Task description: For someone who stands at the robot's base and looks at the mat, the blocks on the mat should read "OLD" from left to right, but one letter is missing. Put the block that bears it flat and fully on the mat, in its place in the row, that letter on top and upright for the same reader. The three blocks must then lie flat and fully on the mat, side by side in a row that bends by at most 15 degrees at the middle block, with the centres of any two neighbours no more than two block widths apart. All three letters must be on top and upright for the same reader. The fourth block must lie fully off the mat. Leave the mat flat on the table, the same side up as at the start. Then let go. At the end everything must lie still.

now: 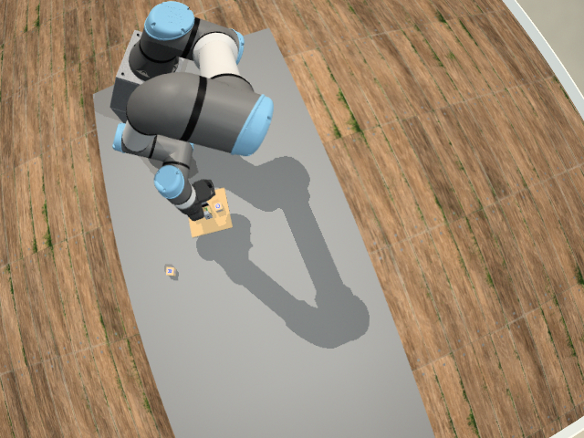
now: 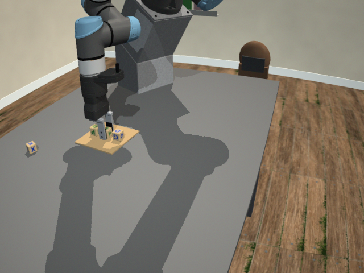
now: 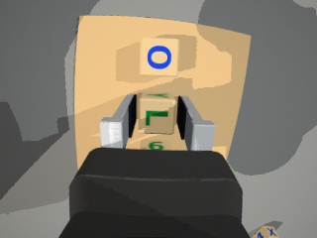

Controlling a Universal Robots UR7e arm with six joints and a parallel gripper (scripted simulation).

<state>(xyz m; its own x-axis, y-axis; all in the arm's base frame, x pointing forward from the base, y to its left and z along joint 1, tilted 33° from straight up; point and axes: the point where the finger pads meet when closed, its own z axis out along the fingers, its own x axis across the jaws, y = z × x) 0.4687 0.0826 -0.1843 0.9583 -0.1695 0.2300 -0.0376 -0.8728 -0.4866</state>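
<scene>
Right now the tan mat is 20 mm below my hand. From my hand the other things lie so: O block 40 mm to the left, 10 mm below.
</scene>
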